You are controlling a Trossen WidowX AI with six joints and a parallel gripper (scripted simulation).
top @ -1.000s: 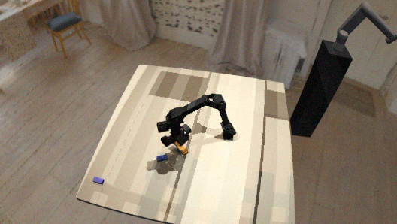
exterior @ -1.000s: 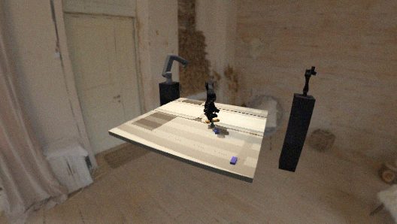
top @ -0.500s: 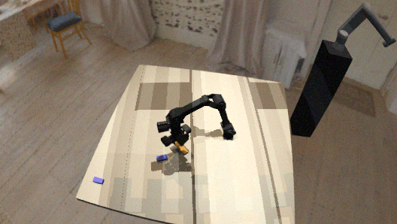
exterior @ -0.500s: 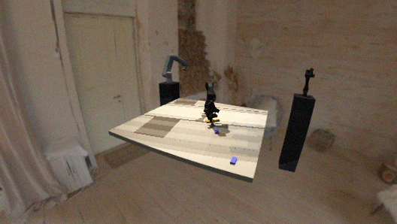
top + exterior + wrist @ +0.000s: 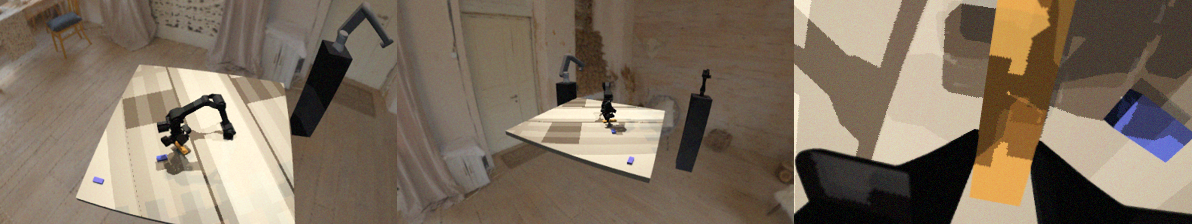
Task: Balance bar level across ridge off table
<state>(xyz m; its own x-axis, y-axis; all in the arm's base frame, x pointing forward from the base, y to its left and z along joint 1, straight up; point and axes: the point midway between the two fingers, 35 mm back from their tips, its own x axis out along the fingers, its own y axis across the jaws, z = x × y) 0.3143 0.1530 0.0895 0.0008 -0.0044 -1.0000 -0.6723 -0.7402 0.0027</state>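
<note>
My gripper tip is now 20 mm past the orange bar and 20 mm to the right of it. Round my gripper tip: blue block: 70 mm ahead, 100 mm to the left, 50 mm below.
</note>
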